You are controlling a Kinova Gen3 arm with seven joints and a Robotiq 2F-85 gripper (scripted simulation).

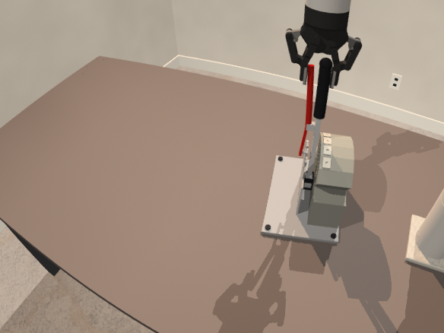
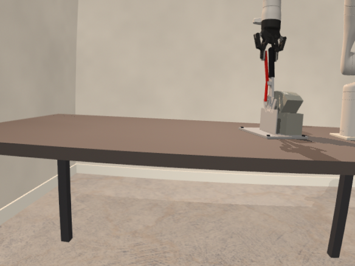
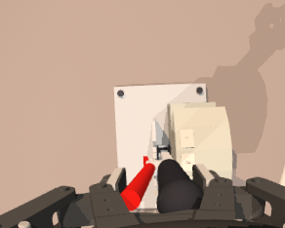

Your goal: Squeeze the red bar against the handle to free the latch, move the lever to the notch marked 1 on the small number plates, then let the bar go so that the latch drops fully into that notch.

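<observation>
My gripper is now 11 cm above the red bar and 2 cm to the right of it.
</observation>
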